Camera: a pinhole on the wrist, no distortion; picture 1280 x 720 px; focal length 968.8 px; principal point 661.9 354.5 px. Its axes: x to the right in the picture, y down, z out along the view. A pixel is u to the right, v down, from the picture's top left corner.
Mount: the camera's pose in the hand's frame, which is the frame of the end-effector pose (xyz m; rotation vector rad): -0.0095 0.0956 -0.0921 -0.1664 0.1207 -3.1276
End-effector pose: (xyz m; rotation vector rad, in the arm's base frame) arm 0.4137 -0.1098 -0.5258 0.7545 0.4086 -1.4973
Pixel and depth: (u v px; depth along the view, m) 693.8 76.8 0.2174
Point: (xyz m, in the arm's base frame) 0.5256 -0.2134 -0.4104
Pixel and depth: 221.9 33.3 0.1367
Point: 0.5379 -0.1977 -0.5162
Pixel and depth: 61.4 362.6 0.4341
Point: 0.4311 -0.5469 -0.4969
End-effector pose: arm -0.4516 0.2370 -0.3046 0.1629 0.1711 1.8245
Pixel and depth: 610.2 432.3 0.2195
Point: -0.4915 0.2499 -0.1713
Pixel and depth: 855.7 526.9 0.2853
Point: -0.4250 0.2027 -0.1120
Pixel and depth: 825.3 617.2 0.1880
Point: -0.4558 0.2121 -0.2072
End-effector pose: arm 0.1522 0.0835 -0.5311 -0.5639 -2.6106 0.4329
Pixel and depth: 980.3 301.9 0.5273
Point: 0.0692 0.0047 -0.9927
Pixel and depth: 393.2 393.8 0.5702
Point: -0.2239 0.1103 -0.8612
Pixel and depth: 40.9 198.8 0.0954
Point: 0.1359 0.2023 -0.5475
